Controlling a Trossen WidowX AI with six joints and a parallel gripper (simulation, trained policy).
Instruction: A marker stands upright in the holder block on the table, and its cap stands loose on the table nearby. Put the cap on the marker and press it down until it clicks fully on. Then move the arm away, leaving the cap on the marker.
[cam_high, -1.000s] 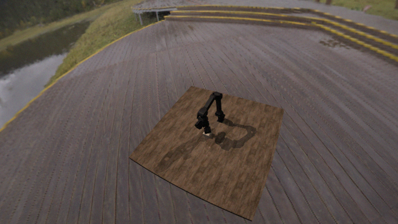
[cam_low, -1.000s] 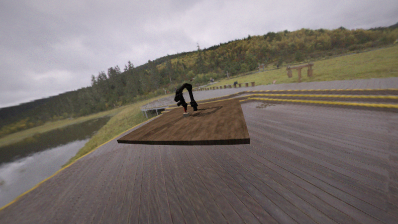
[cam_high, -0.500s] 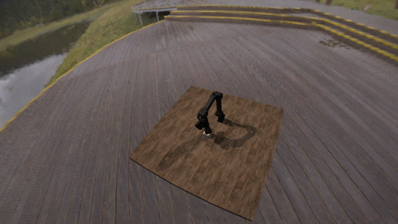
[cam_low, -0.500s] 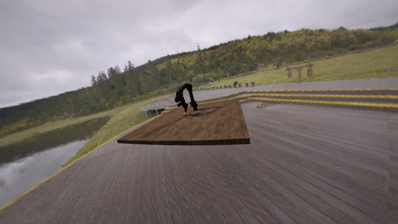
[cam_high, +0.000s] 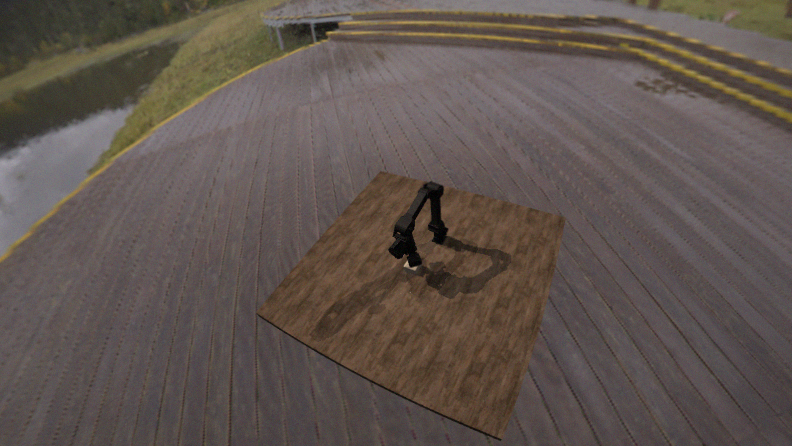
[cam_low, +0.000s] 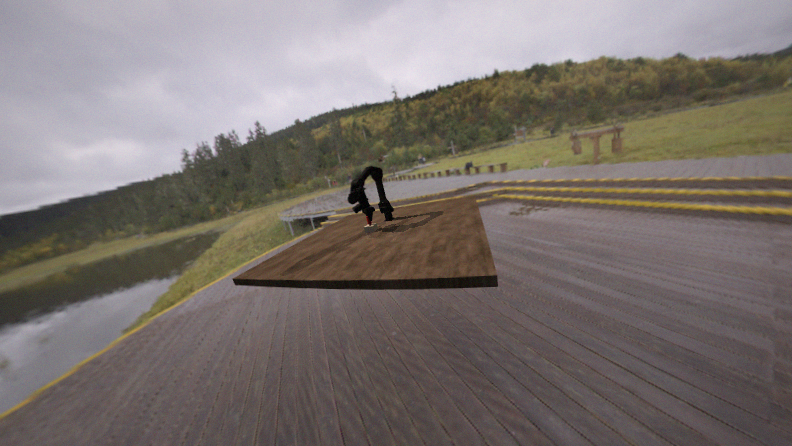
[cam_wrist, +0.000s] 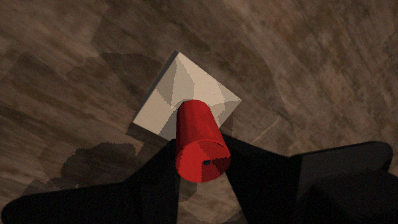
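Right now my gripper tip is 1 cm short of the red cap, 1 cm to the left of it and 1 cm below it.
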